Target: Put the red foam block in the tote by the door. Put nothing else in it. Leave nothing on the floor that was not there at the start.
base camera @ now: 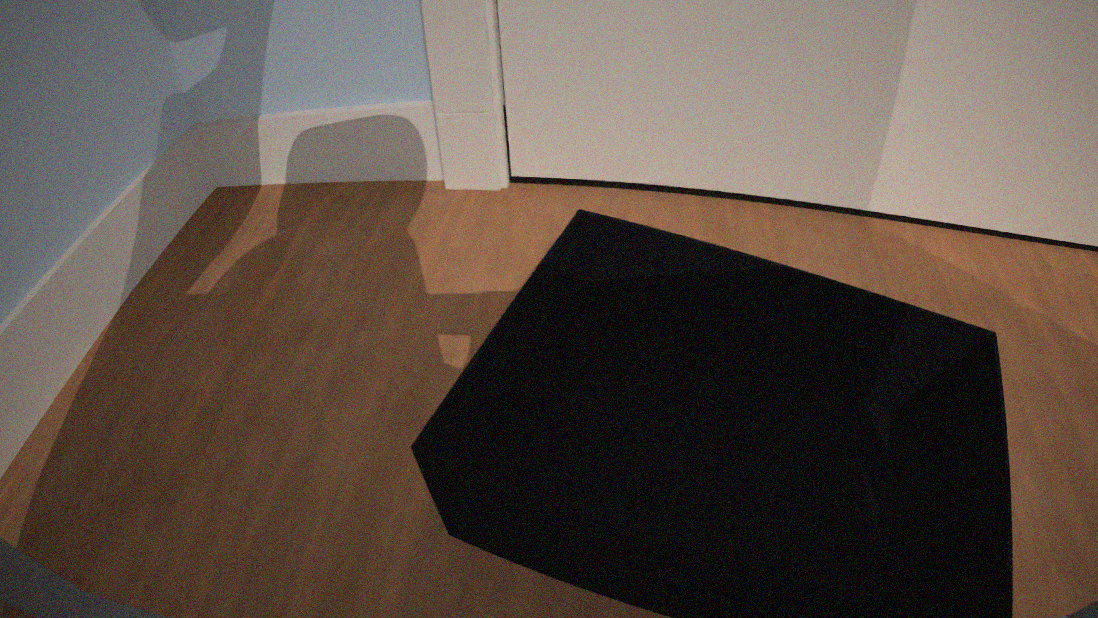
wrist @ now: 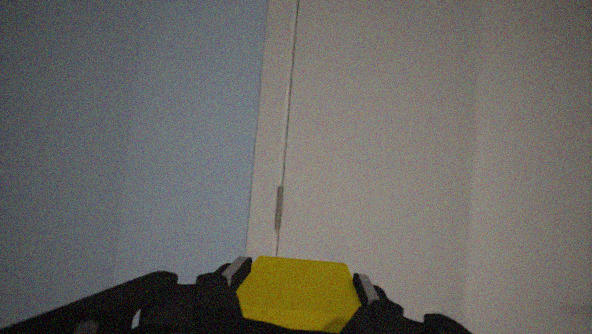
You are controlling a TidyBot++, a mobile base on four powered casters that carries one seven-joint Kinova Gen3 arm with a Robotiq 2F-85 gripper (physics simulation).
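Frame: origin at the arm's base, x up, y back, z right, level; centimetres.
Seen in the pictures: gripper, fingertip midpoint: (wrist: 300, 283).
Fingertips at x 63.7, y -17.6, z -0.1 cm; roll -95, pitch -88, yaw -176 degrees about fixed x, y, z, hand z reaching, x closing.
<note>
Offsets run from my fingertips to a thing's top centre. "spot": to the spot under its first point. Level surfaces: height alone.
My gripper (wrist: 300, 283) is shut on a yellow block {dx +0.6, dy +0.3, dz +0.0 cm} (wrist: 299, 300) at the bottom of the wrist view, with a fingertip pad on each side of it. The block held is yellow; a red foam block does not show in either view. A black tote {spot: dx -97.8, dy -7.8, dz -4.9 cm} (base camera: 477, 512) stands on the floor in front of the door, at the centre right of the base view. Its near part is cut off by the bottom edge. Its inside is too dark to tell what it holds. The gripper does not show in the base view, so its place relative to the tote cannot be told.
A pale door (base camera: 691, 92) (wrist: 380, 125) stands behind the tote, with its white frame (base camera: 468, 145) (wrist: 267, 150) to the left. A blue wall (base camera: 69, 138) (wrist: 125, 125) with a white baseboard (base camera: 57, 307) runs along the left. Shadows fall across the wood floor {dx -103.4 cm} (base camera: 291, 429).
</note>
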